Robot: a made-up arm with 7 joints. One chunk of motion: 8 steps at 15 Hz.
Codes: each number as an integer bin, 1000 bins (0 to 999) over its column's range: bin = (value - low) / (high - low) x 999, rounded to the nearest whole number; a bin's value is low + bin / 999 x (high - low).
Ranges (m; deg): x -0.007..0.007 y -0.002..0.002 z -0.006..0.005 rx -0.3..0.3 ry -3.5..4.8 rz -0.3..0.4
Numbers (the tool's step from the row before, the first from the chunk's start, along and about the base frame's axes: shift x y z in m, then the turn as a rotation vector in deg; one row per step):
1: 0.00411 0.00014 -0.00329 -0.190 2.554 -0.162
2: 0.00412 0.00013 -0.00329 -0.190 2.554 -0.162
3: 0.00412 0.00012 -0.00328 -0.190 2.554 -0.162
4: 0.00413 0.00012 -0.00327 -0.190 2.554 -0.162
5: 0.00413 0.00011 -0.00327 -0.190 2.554 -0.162
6: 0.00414 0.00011 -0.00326 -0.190 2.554 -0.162
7: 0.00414 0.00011 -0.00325 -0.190 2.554 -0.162
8: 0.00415 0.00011 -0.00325 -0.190 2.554 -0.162
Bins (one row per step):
1: 793 534 246 183 729 197
2: 793 532 246 183 729 197
3: 793 529 247 183 729 197
4: 794 529 248 183 729 197
5: 794 527 248 183 729 197
6: 795 527 249 183 729 197
7: 795 527 250 183 729 197
8: 796 527 250 183 729 197

